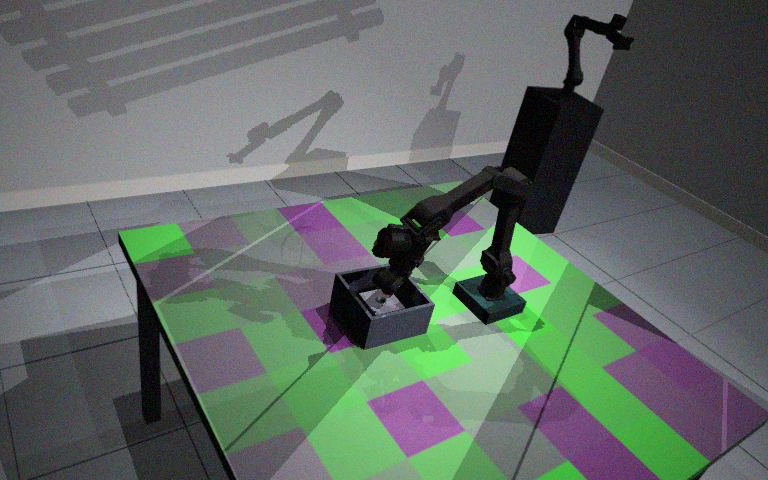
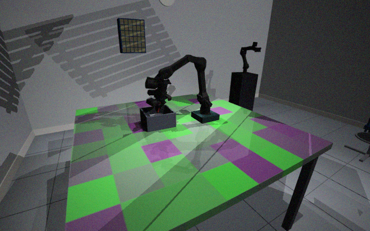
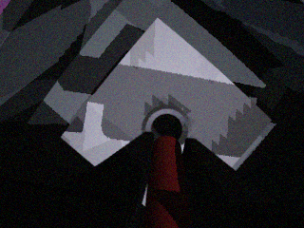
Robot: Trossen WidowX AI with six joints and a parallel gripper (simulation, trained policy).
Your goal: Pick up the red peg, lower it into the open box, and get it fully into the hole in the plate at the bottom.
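Right now the red peg is 1 cm behind my gripper tip, 1 cm to the left of it and 3 cm above it. The rest, counted from my gripper tip: light plate (5 cm below); grey box (7 cm below).
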